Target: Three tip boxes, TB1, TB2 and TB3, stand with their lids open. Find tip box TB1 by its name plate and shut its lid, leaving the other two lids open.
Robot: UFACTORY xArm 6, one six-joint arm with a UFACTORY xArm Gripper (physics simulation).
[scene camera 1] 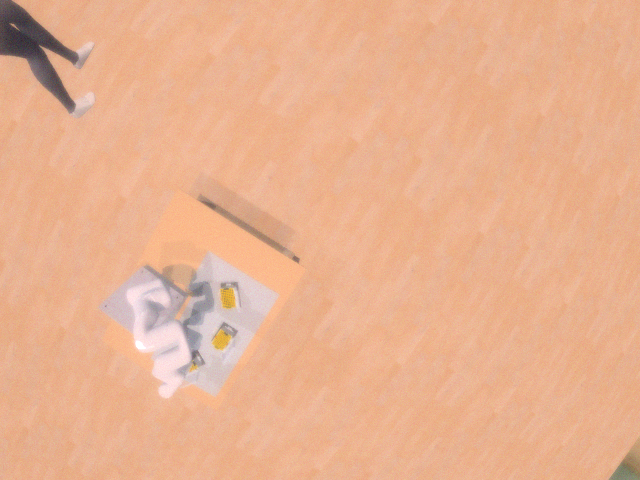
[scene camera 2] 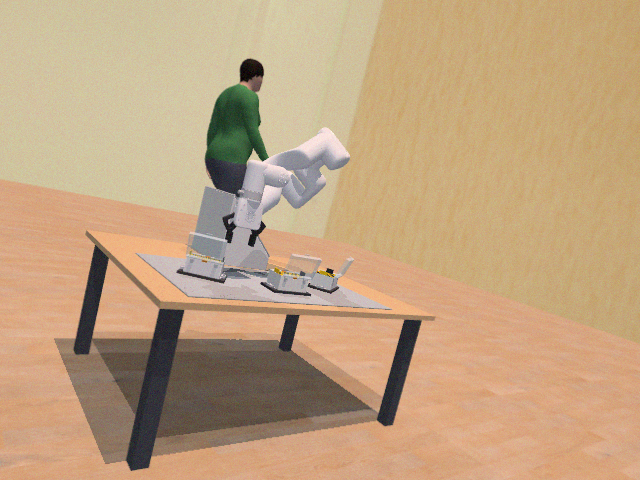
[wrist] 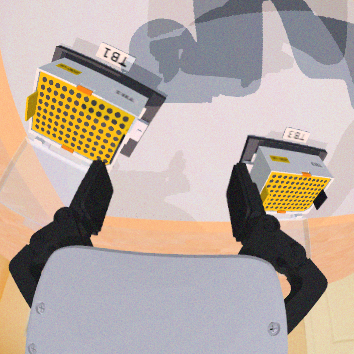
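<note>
Tip box TB1 has a yellow tip rack and a clear raised lid. Its name plate is upside down in the wrist view. In scene camera 1 the arm partly covers TB1. TB3 is the middle box, and its lid is open. TB2 is farthest right in scene camera 2, lid open; it does not show in the wrist view. My gripper is open and empty, above and between TB1 and TB3. Its left finger overlaps TB1's lower right corner in the wrist view.
The boxes stand on a grey mat on a wooden table. The arm's grey base stand is behind them. A person in green stands beyond the table.
</note>
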